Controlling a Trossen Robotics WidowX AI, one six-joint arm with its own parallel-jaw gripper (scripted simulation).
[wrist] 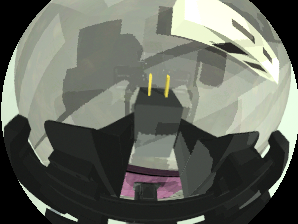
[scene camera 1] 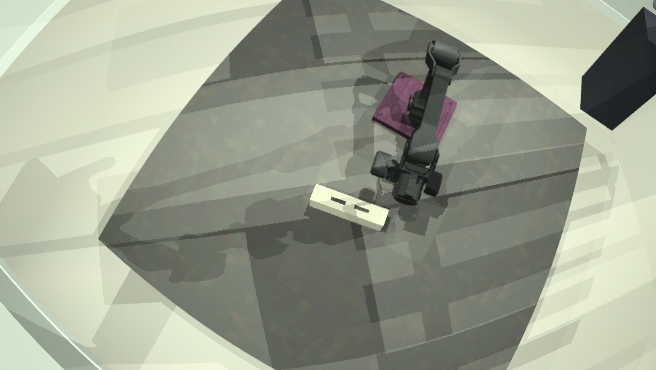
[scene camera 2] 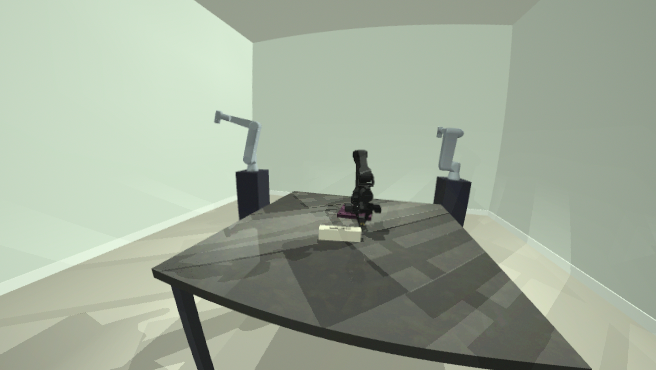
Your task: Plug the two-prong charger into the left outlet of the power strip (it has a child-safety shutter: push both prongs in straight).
The gripper [scene camera 1: 401, 183] carries a dark charger [wrist: 157, 112].
